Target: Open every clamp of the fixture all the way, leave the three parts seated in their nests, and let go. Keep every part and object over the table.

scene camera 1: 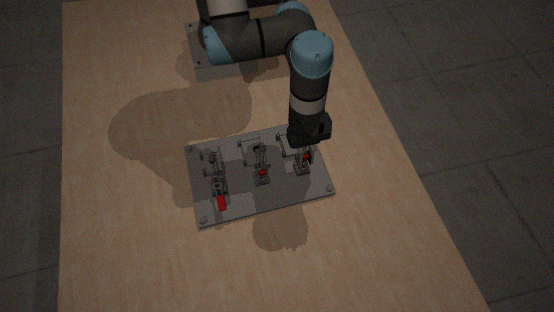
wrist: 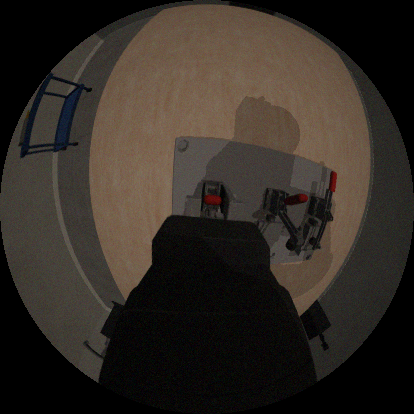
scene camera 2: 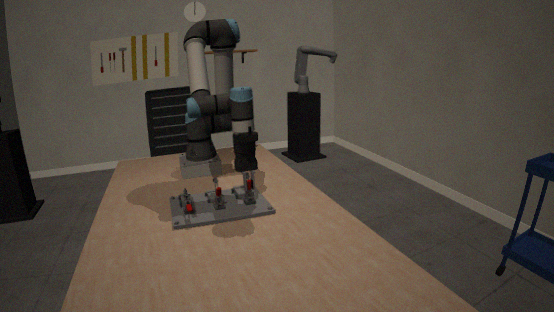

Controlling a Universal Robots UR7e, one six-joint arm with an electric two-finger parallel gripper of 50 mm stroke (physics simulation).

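Places are measured from the arm's base along level axes (x back, y left, z down), in centimetres.
Pixels of known places: gripper, fingertip midpoint: (scene camera 1: pixel 304 162) (wrist: pixel 211 191) (scene camera 2: pixel 249 189); arm's base, link origin: (scene camera 2: pixel 201 156).
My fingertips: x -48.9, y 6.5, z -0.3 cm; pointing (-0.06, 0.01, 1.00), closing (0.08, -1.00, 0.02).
Observation:
Ahead of a thing's pixels: the offset from my fingertips to its top centre. "spot": to the spot under its first point. Level surfaces: height alone.
The grey fixture plate (scene camera 1: pixel 240 208) (scene camera 2: pixel 200 219) (wrist: pixel 192 162) carries three red-handled clamps. My gripper (scene camera 1: pixel 305 156) (scene camera 2: pixel 249 183) is shut on the red handle @[spot: dz -3.3, dx +0.1, dy +0.0 cm] (wrist: pixel 212 199) of the clamp at the right in scene camera 1; this handle stands roughly upright. The middle clamp's red handle @[dz -2.8, dx +0.4, dy -11.0 cm] (scene camera 1: pixel 262 172) (scene camera 2: pixel 218 191) (wrist: pixel 296 199) is raised, and its dark arm (scene camera 1: pixel 259 154) (wrist: pixel 290 227) also stands up from the plate. The left clamp's red handle @[dz +0.9, dx -2.8, dy -22.3 cm] (scene camera 1: pixel 221 203) (scene camera 2: pixel 189 207) (wrist: pixel 333 181) lies low toward the plate's front edge. The parts in their nests are too dim to tell apart; my gripper hides the right nest partly.
The fixture lies on the wooden table @[dz +7.1 cm] (scene camera 1: pixel 125 250) (scene camera 2: pixel 280 270) (wrist: pixel 150 90). The middle clamp stands close beside my gripper. A blue cart (scene camera 2: pixel 535 250) (wrist: pixel 66 120) stands off the table. A dark pedestal with another arm (scene camera 2: pixel 303 125) is behind, beyond the table.

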